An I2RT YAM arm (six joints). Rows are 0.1 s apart.
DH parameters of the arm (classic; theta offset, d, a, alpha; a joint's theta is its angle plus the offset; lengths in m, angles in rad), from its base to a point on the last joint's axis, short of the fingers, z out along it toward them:
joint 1: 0 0.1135 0.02 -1.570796
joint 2: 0 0 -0.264 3.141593
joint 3: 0.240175 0 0.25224 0
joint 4: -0.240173 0 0.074 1.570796
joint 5: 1.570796 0 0 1.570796
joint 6: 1.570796 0.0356 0 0
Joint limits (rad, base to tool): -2.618..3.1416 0..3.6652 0..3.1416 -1.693..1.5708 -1.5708..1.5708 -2.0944..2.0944
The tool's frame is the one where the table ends.
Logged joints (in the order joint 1, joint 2, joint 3, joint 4, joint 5, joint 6), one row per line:
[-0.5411 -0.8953 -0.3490 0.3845 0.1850 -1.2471]
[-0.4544 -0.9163 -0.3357 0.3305 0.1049 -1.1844]
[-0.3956 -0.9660 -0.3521 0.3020 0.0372 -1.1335]
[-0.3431 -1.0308 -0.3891 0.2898 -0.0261 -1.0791]
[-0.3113 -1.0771 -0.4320 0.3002 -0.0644 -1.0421]
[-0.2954 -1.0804 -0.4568 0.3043 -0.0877 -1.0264]
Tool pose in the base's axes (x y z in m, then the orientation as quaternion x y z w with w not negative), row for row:
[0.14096 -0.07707 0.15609 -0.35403 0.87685 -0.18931 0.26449]
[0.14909 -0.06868 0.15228 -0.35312 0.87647 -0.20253 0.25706]
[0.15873 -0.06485 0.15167 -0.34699 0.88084 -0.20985 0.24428]
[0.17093 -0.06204 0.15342 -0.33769 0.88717 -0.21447 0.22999]
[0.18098 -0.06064 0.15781 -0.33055 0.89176 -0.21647 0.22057]
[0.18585 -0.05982 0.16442 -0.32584 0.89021 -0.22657 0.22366]
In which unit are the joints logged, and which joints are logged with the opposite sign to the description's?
The joints are logged in radians. Opposite sign: joint 2, joint 3, joint 4, joint 5.
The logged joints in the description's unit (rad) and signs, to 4 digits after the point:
[-0.5411 0.8953 0.3490 -0.3845 -0.1850 -1.2471]
[-0.4544 0.9163 0.3357 -0.3305 -0.1049 -1.1844]
[-0.3956 0.9660 0.3521 -0.3020 -0.0372 -1.1335]
[-0.3431 1.0308 0.3891 -0.2898 0.0261 -1.0791]
[-0.3113 1.0771 0.4320 -0.3002 0.0644 -1.0421]
[-0.2954 1.0804 0.4568 -0.3043 0.0877 -1.0264]

